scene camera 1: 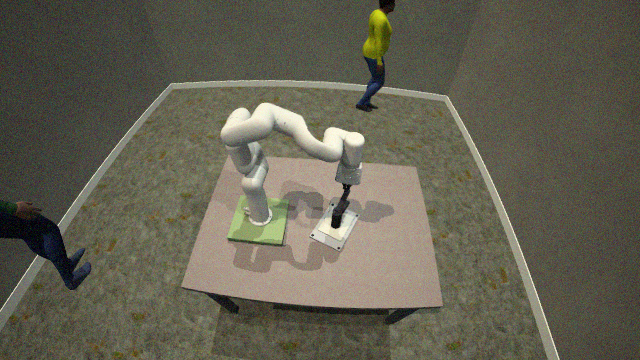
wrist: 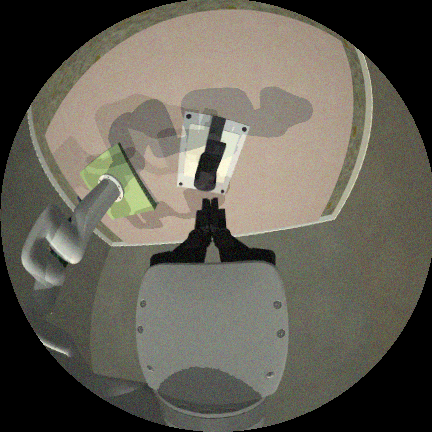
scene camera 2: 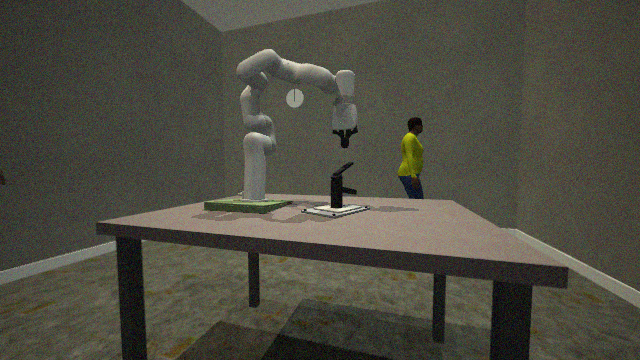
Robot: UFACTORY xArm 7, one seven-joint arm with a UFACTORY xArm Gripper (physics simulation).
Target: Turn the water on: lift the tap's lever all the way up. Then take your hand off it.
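Places are measured from the arm's base along level axes (x ahead, y left, z up), in centimetres.
Pixels of known places: gripper, fingertip midpoint: (scene camera 1: 345,189) (wrist: 211,206) (scene camera 2: 344,147); arm's base at its link origin: (scene camera 1: 260,216) (wrist: 110,187) (scene camera 2: 254,200).
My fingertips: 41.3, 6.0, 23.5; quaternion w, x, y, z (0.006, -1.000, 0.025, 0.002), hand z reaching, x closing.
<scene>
Ahead of a thing's pixels: the offset from my fingertips to its middle, as dx, dy, dz. Level surfaces: height alone.
The black tap (scene camera 1: 337,219) (scene camera 2: 336,192) (wrist: 205,172) stands upright on a white plate (scene camera 1: 320,236) (scene camera 2: 320,213) (wrist: 240,131) on the table. Its lever {-0.6, +0.4, -8.5} (scene camera 2: 344,168) (wrist: 215,149) slopes upward to the right from the top of the body in the second scene view, above the spout {+0.2, +2.6, -18.0} (scene camera 2: 350,191) (wrist: 217,126). My gripper (scene camera 2: 345,146) (wrist: 211,206) is shut and empty. It points down above the lever, with a visible gap between the fingertips and the lever in the second scene view. In the first scene view the dark fingers and the lever partly run together.
The arm's base stands on a green block (scene camera 1: 242,232) (scene camera 2: 235,205) (wrist: 140,197), left of the tap in the scene views. Both stand on the pinkish table {dz -25.8} (scene camera 1: 380,270) (scene camera 2: 400,230) (wrist: 280,170). A person in yellow (scene camera 1: 378,37) (scene camera 2: 411,157) is beyond the table. Another person's legs (scene camera 1: 50,247) show at the left.
</scene>
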